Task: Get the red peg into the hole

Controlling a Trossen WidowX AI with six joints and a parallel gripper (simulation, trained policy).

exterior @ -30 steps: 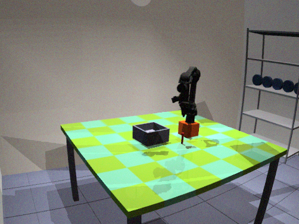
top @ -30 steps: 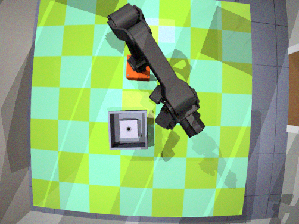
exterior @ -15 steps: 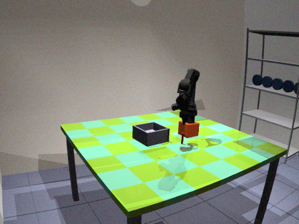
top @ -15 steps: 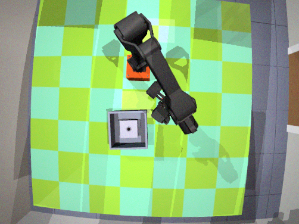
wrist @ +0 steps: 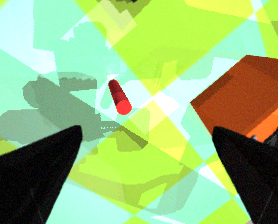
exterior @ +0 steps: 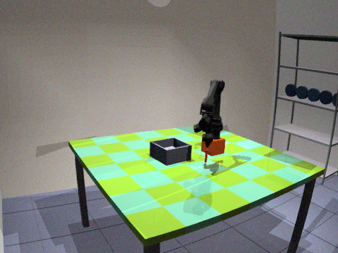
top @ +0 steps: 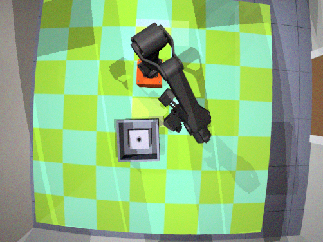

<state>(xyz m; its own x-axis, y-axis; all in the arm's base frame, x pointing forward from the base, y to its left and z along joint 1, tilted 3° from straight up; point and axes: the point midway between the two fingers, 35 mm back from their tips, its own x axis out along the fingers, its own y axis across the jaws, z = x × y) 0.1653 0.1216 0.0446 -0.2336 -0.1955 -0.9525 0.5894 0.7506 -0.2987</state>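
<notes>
Now: gripper tip 10 mm short of the red peg, 10 mm to the right of it and 80 mm above it. Round my gripper tip: pale plate: 160 mm ahead, 160 mm to the right, 80 mm below; dark box: 160 mm ahead, 160 mm to the right, 100 mm below.
</notes>
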